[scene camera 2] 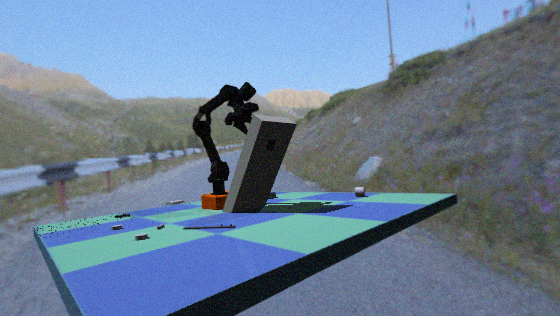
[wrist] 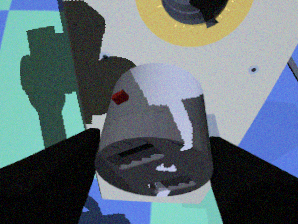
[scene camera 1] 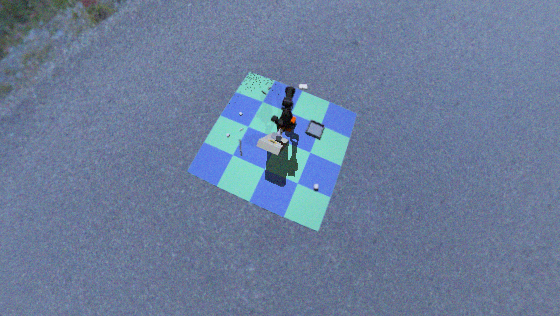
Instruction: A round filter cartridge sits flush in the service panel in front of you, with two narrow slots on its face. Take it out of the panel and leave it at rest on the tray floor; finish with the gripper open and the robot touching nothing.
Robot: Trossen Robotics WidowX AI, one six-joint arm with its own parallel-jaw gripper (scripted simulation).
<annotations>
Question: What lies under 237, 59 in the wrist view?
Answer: A beige service panel.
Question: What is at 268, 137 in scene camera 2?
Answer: A beige service panel.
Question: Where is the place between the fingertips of the gripper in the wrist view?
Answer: At 154, 142
</annotations>
